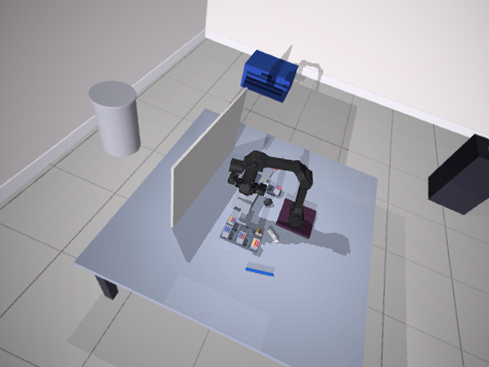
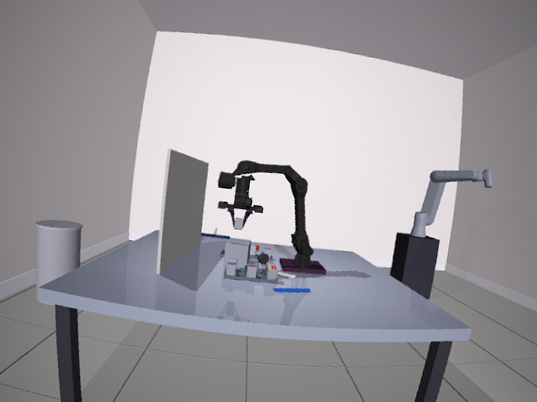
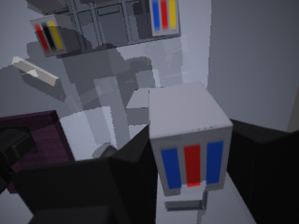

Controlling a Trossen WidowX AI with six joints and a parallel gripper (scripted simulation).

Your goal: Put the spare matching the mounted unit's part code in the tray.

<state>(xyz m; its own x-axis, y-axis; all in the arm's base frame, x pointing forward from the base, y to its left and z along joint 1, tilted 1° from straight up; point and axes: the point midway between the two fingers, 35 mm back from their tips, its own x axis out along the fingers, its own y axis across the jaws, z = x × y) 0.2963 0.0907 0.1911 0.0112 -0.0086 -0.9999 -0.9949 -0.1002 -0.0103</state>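
Right now my gripper tip is 120 mm above the mounted unit and 80 mm to the left of it. The rest, counted from my gripper tip: grey spare (30 mm above); then black tape roll (150 mm below, 140 mm to the right, 120 mm behind); then white wall panel (250 mm ahead, 100 mm to the right, 50 mm above).
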